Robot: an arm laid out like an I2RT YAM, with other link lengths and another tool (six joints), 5 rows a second.
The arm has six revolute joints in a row. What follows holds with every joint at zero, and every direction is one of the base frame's.
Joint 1 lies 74.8 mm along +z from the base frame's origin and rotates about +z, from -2.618 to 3.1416 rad.
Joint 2 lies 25.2 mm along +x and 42.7 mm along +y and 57.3 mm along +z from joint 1 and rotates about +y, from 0 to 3.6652 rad.
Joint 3 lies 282.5 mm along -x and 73.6 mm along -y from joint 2 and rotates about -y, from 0 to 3.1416 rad.
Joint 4 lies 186.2 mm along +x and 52.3 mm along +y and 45.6 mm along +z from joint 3 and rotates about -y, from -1.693 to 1.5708 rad.
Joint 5 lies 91.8 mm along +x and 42 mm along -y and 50.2 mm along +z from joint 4 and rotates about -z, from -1.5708 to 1.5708 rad.
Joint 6 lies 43.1 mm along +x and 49 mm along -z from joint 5 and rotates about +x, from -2.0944 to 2.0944 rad.
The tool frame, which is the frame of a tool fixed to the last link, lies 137 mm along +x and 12 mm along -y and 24 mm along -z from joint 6; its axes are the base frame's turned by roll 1.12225, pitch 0.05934 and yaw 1.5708 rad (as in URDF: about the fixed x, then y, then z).
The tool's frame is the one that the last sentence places.
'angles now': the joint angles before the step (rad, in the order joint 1, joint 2, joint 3, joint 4, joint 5, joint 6). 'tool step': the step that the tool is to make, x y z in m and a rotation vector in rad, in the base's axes. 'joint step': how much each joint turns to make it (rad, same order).
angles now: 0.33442, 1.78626, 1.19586, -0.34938, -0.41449, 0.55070
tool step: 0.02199, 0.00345, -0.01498, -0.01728, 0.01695, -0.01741
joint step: -0.00308, 0.09893, 0.07540, 0.00416, 0.01712, 0.00584
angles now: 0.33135, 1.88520, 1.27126, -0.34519, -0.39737, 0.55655
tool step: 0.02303, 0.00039, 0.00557, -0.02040, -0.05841, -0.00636
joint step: -0.00248, 0.03448, 0.06452, 0.01083, 0.03314, -0.02096
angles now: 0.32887, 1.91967, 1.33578, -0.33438, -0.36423, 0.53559
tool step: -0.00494, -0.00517, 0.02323, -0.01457, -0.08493, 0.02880
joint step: 0.00097, -0.08429, -0.03574, 0.00936, 0.01451, -0.05079
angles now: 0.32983, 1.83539, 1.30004, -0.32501, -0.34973, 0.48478
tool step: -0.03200, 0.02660, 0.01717, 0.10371, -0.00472, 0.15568
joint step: 0.02566, -0.06364, -0.05869, 0.01881, -0.15806, -0.03741
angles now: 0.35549, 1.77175, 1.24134, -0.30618, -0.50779, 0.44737
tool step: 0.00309, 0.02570, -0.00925, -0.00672, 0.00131, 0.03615
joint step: 0.06058, 0.05878, 0.03202, 0.03075, 0.02065, 0.01622
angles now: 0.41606, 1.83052, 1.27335, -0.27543, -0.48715, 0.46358
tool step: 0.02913, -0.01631, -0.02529, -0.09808, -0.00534, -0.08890
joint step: -0.01634, 0.08646, 0.05402, -0.00443, 0.11712, -0.00678
